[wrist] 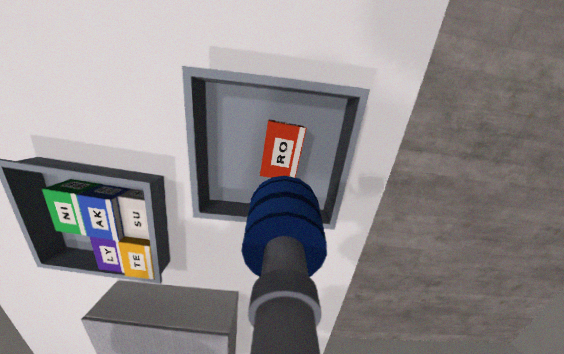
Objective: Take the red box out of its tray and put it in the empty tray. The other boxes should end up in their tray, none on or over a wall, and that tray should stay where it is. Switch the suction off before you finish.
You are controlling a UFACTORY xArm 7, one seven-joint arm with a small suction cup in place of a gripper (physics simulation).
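Observation:
The red box, marked RO, lies inside the right tray, on its floor, apart from the walls in view; its near end is partly behind the cup. My gripper, a blue suction cup, is well above the tray's near side, with no box on it; I read it as open. The left tray holds a green box, a blue box, a white box, a purple box and a yellow box. The yellow box is at the near right corner, close to the walls.
A grey block stands on the near side of the left tray. The white table top ends at a slanting edge to the right of the right tray, with a grey-brown floor beyond it.

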